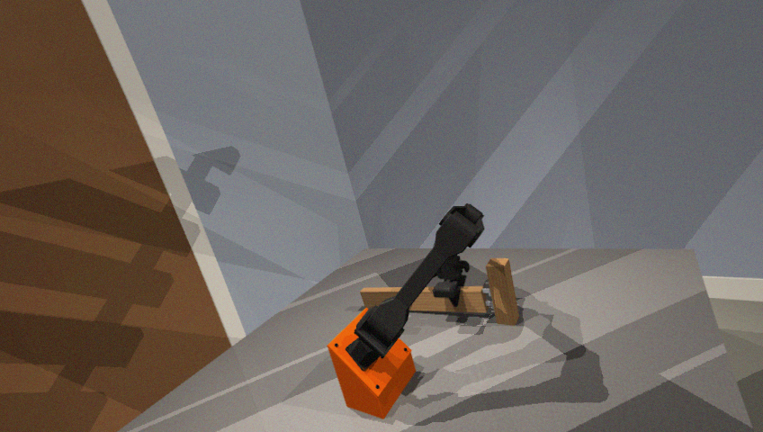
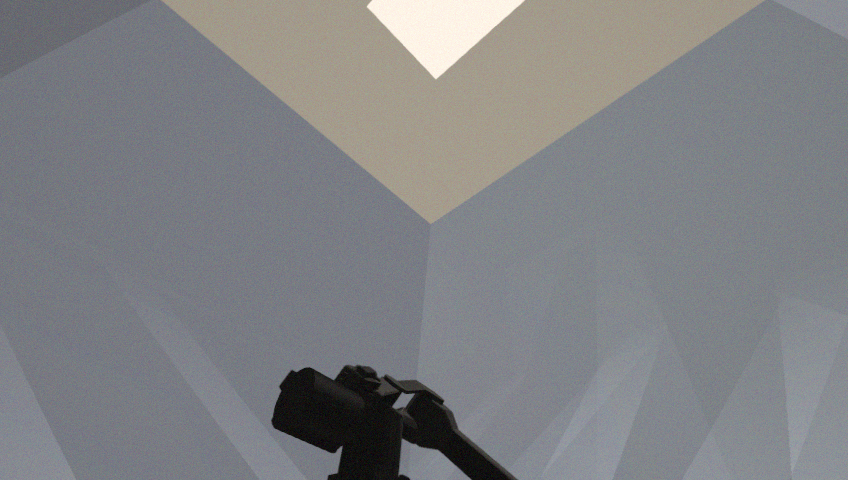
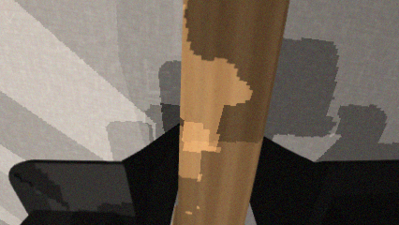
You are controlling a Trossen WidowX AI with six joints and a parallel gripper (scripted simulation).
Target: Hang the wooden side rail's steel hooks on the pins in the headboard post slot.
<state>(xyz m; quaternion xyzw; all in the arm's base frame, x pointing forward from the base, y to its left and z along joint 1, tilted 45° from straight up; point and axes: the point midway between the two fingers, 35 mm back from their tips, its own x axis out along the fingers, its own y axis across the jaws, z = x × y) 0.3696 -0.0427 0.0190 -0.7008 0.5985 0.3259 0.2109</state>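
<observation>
My gripper tip is 140 mm to the left of the wooden headboard post, 40 mm below it and 20 mm short of it.
</observation>
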